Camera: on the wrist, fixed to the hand. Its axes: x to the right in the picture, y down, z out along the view.
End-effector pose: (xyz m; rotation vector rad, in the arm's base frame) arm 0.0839 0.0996 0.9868 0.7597 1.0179 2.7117
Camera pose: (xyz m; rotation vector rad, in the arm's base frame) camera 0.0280 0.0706 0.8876 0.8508 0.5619 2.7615
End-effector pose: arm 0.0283 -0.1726 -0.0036 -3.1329 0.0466 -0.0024
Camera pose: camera 0.0283 -0.1289 0.1055 2.8470 -0.1254 -0.1287
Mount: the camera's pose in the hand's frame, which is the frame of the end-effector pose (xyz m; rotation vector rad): -0.0011 -0.0446 -0.1087 -0.2988 -0.0865 0.0580
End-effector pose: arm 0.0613 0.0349 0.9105 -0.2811 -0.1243 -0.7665
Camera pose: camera 0.0303 -0.0270 0.8156 -0.5996 -0.0825 -0.7147
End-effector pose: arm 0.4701 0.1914 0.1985 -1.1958 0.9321 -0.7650
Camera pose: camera 0.3711 0.1373 0.2312 -1.4434 1.0288 -0.5348
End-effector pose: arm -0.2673 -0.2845 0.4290 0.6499 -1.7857 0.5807
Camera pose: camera -0.1619 -0.2443 0.4620 0.4237 -1.9288 0.3179
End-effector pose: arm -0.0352 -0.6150 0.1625 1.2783 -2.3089 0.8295
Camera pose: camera 0.0076 -0.5619 0.2581 1.1401 -2.4348 0.4307
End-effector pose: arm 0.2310 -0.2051 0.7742 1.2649 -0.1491 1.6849
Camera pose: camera 0.1922 -0.1181 0.7054 1.1159 -0.4758 1.5880
